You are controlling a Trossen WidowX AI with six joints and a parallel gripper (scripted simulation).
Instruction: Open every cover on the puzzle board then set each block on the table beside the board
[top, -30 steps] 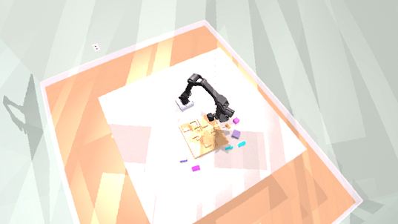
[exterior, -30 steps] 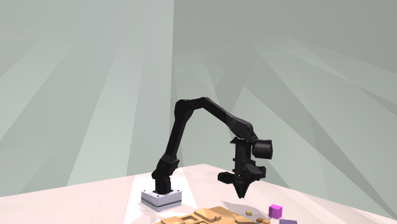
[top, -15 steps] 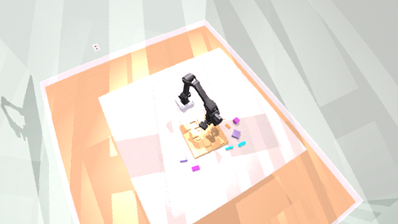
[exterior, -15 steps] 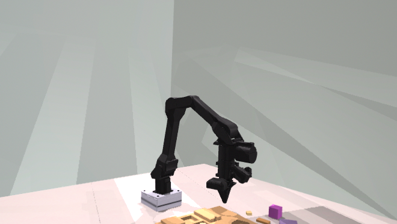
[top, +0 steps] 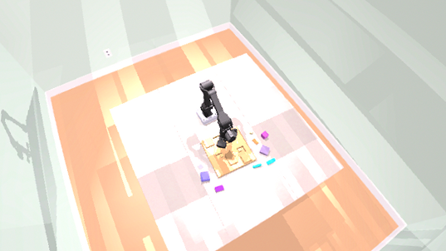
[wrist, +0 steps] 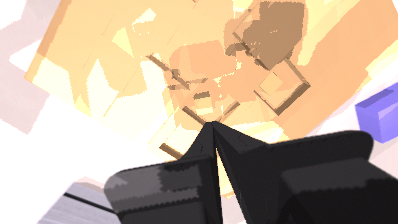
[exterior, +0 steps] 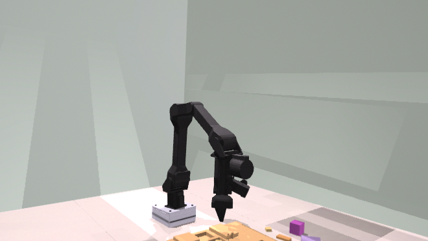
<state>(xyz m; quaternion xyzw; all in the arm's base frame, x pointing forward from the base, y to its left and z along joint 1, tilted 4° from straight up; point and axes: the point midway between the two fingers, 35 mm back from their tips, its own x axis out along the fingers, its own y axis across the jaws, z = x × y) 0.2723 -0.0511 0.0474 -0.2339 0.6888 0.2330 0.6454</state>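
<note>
The puzzle board is 6 cm below my gripper tip, 5 cm ahead of it and 1 cm to the right of it. From my gripper tip the other things lie so: blue-violet block (24 cm to the right, 11 cm ahead, 7 cm below); then lilac block (21 cm to the left, 21 cm ahead, 7 cm below); then small orange piece (21 cm to the left, 11 cm ahead, 8 cm below).
</note>
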